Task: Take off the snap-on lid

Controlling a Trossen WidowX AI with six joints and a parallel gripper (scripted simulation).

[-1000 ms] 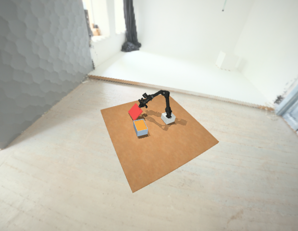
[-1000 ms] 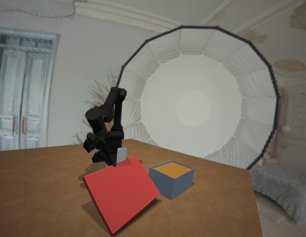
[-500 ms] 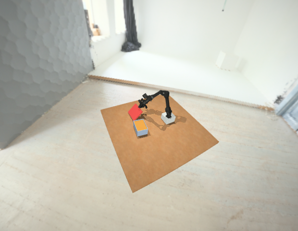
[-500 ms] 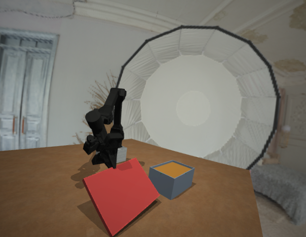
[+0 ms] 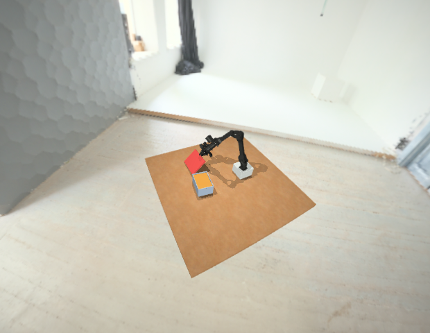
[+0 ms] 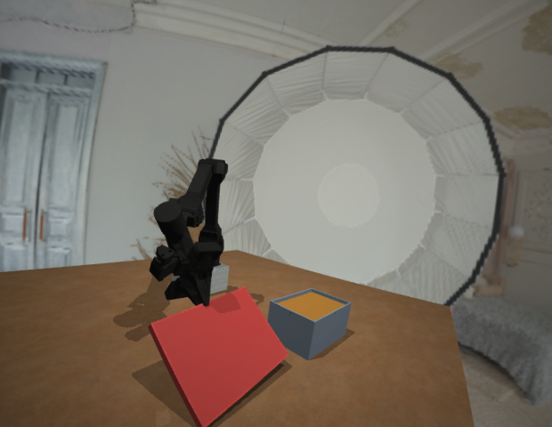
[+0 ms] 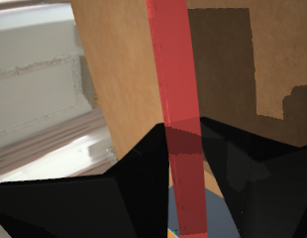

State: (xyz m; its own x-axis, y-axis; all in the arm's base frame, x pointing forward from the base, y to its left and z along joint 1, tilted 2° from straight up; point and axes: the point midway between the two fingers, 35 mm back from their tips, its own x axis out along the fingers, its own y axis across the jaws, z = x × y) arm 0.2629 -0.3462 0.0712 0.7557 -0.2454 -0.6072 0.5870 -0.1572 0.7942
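Now: the red lid 6 cm ahead of my gripper tip and 5 cm below it. Round my gripper tip: grey-blue storage box: 15 cm ahead, 27 cm to the left, 8 cm below.
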